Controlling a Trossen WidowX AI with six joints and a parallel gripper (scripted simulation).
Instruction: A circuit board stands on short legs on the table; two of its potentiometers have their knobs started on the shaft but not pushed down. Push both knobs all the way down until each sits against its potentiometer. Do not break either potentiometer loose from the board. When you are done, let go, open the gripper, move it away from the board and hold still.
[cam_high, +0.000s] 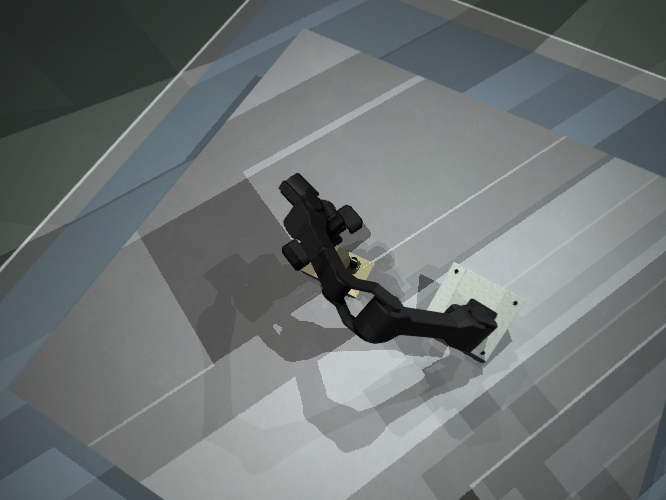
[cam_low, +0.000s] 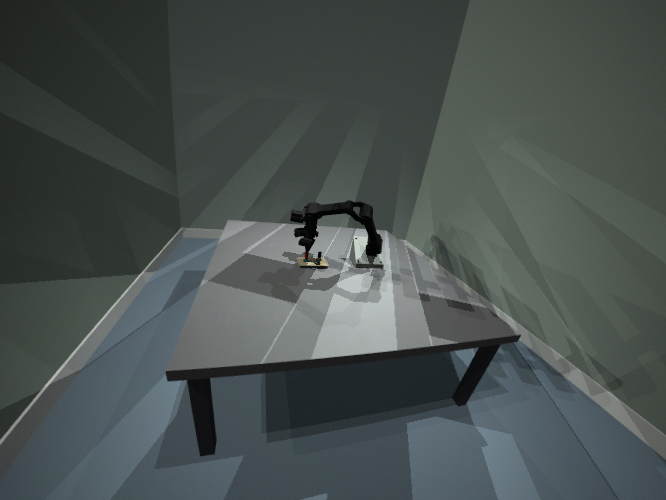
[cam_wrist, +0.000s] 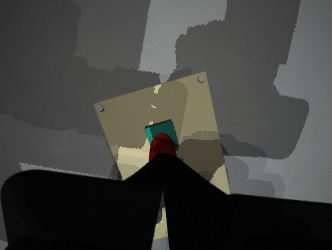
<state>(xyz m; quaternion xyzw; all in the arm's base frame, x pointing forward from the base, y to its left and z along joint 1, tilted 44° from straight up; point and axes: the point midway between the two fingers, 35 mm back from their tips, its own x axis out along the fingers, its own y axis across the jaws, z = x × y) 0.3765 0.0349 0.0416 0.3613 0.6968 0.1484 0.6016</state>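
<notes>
Now: the red knob 10 mm below my gripper tip. Round my gripper tip: black knob 70 mm behind, 20 mm to the right, 10 mm below.
</notes>
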